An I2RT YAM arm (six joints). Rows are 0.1 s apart.
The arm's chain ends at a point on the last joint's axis. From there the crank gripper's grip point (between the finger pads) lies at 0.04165 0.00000 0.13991 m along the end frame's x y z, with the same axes.
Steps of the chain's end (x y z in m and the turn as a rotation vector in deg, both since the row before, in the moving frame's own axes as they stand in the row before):
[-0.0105 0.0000 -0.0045 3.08 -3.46 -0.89]
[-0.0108 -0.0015 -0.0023 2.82 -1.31 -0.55]
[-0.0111 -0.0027 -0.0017 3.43 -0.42 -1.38]
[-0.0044 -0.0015 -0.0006 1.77 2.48 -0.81]
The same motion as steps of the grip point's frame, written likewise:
[-0.0191 -0.0082 -0.0025 3.08 -3.46 -0.89]
[-0.0140 -0.0088 -0.0016 2.82 -1.31 -0.55]
[-0.0122 -0.0121 -0.0017 3.43 -0.42 -1.38]
[0.0016 -0.0064 -0.0026 1.77 2.48 -0.81]

